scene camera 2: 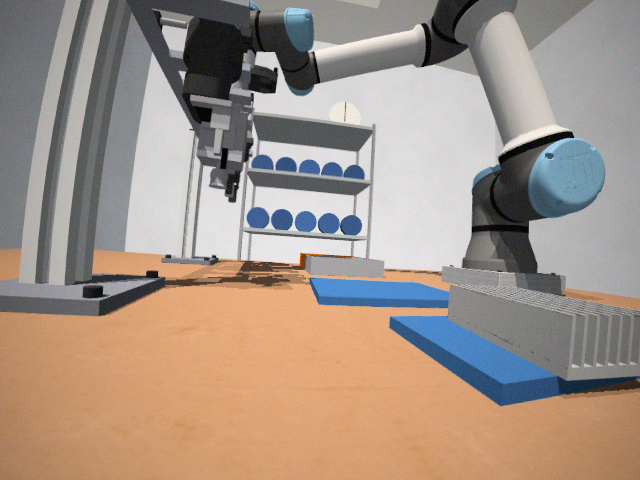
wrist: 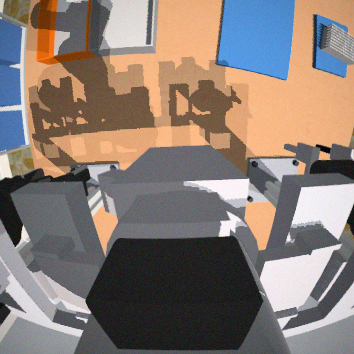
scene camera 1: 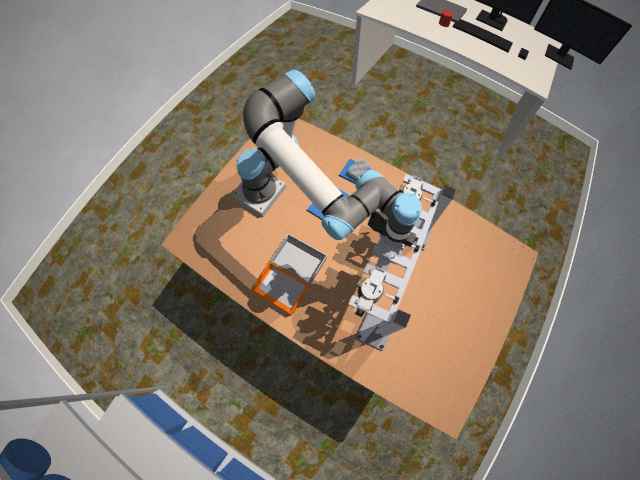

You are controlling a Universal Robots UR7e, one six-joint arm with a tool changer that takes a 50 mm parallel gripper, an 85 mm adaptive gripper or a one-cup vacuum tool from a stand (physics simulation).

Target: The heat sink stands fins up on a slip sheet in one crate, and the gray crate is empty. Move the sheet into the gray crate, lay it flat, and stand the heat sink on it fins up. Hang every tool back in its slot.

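Frame: origin at the arm's base, x ahead, y left, z up, level; centimetres.
Where they show: arm's base, origin of its link: (scene camera 2: 497, 270) (scene camera 1: 259, 188).
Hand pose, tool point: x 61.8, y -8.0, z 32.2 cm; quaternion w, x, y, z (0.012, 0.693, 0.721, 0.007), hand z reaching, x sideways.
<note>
Things, the pixels of their top centre, and the offset from my tool point. "pt": a spot on its surface instead. Level surfaces: height alone.
- heat sink, centre of its top: (scene camera 2: 532, 296) (wrist: 345, 43) (scene camera 1: 359, 167) dy +38.8, dx -27.1, dz -32.1 cm
- small blue pad, a spot on its surface: (scene camera 2: 454, 343) pt dy +38.2, dx -21.4, dz -35.1 cm
- gray crate, centre of its top: (wrist: 120, 4) (scene camera 2: 341, 257) (scene camera 1: 298, 257) dy -12.0, dx -30.3, dz -31.8 cm
- orange crate, centre of its top: (wrist: 60, 15) (scene camera 2: 330, 255) (scene camera 1: 279, 287) dy -26.0, dx -30.9, dz -31.8 cm
- round-topped tool, centre of its top: (scene camera 1: 371, 287) dy -18.0, dx +0.1, dz +0.3 cm
- large blue mat, height of its surface: dz -35.1 cm
The heat sink (scene camera 1: 359, 167) (scene camera 2: 516, 325) (wrist: 338, 44) stands fins up on a small blue pad (scene camera 1: 345, 171) (scene camera 2: 454, 343) (wrist: 317, 45). The gray crate (scene camera 1: 308, 247) (scene camera 2: 343, 266) (wrist: 130, 50) and the orange crate (scene camera 1: 273, 301) (scene camera 2: 302, 259) (wrist: 46, 30) stand side by side. Their floors look light and partly shadowed; I cannot tell the slip sheet from a crate floor. The arm's wrist end (scene camera 1: 404, 211) points down at the middle of the tool stand (scene camera 1: 410, 266) (scene camera 2: 80, 155). A gray tool body with a black face fills the lower middle of the wrist view. No fingertips can be clearly assigned to the arm's tool.
A round-topped tool (scene camera 1: 371, 288) hangs at the stand's near end, and another tool (scene camera 1: 412, 188) (scene camera 2: 212, 56) at the far end. A large blue mat (scene camera 1: 314, 210) (scene camera 2: 377, 292) (wrist: 255, 35) lies between the crates and the pad. The arm's base (scene camera 1: 261, 193) stands behind the crates.
</note>
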